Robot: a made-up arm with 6 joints.
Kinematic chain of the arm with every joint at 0, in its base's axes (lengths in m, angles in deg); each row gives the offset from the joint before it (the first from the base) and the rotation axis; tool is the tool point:
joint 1: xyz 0 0 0.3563 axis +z
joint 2: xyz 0.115 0 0 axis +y
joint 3: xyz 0 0 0.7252 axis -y
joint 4: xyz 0 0 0.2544 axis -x
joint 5: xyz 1.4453 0 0 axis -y
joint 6: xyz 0.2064 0 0 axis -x
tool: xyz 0 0 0
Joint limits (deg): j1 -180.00..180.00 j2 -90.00..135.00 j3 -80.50..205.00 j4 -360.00..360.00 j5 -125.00..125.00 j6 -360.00..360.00
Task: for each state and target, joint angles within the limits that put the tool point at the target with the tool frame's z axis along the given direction. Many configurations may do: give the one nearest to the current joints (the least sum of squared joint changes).
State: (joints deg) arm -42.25 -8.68 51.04 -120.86 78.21 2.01
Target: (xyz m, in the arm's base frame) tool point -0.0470 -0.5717 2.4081 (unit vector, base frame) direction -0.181 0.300 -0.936
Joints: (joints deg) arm -76.57 -15.81 43.23 -118.28 79.18 -6.99
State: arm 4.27 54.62 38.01 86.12 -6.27 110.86
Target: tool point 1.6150 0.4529 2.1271 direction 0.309 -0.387 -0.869
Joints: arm 19.07 37.14 76.23 70.34 -30.87 144.80
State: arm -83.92 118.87 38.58 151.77 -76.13 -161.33
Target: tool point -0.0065 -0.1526 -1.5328 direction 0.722 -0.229 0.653
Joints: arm -64.43 134.34 6.95 159.16 -102.33 -148.55
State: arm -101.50 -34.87 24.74 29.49 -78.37 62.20
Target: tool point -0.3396 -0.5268 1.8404 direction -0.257 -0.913 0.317
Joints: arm -112.84 -44.26 -4.10 32.90 -104.70 17.27
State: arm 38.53 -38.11 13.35 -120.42 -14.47 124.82
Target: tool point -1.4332 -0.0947 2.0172 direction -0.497 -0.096 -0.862
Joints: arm 8.83 -63.72 47.20 -129.40 -52.41 142.05
